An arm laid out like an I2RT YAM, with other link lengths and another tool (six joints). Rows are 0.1 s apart.
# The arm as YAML. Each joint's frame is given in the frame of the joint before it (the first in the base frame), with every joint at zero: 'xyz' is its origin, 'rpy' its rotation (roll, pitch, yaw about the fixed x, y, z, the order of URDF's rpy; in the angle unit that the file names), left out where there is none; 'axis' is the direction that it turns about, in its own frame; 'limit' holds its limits. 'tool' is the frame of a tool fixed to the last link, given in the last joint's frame.
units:
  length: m
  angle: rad
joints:
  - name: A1
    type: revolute
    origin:
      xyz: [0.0, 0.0, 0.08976]
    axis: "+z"
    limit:
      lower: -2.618
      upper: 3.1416
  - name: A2
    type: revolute
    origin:
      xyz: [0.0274, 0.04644, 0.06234]
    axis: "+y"
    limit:
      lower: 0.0
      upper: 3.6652
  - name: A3
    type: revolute
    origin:
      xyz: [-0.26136, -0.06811, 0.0]
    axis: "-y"
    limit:
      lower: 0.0
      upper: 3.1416
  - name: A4
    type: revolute
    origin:
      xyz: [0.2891, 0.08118, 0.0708]
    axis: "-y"
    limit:
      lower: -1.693
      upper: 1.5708
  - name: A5
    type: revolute
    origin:
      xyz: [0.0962, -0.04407, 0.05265]
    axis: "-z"
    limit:
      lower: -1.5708
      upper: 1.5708
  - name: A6
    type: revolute
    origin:
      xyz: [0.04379, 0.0, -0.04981]
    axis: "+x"
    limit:
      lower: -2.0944
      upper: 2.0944
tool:
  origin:
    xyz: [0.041, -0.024, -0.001]
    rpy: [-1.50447, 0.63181, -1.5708]
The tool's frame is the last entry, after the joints.
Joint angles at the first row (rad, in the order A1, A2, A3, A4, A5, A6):
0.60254, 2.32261, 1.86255, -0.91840, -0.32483, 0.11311
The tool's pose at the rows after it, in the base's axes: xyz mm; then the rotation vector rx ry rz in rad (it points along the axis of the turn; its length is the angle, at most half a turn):
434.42 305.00 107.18 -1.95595 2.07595 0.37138
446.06 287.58 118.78 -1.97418 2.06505 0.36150
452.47 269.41 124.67 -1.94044 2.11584 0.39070
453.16 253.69 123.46 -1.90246 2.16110 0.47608
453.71 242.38 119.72 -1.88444 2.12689 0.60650
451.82 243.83 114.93 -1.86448 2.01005 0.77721
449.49 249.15 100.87 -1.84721 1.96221 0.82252
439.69 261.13 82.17 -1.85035 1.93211 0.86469
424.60 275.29 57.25 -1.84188 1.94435 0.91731
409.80 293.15 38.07 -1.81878 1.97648 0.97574
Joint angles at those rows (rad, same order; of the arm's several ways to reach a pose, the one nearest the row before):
0.57240, 2.32262, 1.89843, -0.98060, -0.33971, 0.01620
0.53311, 2.32262, 1.93922, -1.04008, -0.33894, -0.04063
0.49420, 2.32260, 1.96134, -1.09006, -0.35687, -0.04177
0.45796, 2.32297, 1.95904, -1.12821, -0.40990, -0.04330
0.42173, 2.32298, 1.94264, -1.14422, -0.50450, -0.09288
0.40226, 2.32339, 1.91447, -1.12823, -0.64641, -0.16347
0.40608, 2.32340, 1.85992, -1.05536, -0.69371, -0.16880
0.43050, 2.32871, 1.79921, -0.98094, -0.72500, -0.15850
0.46483, 2.34548, 1.73511, -0.89894, -0.75056, -0.11235
0.50602, 2.36916, 1.70083, -0.83068, -0.77726, -0.03721

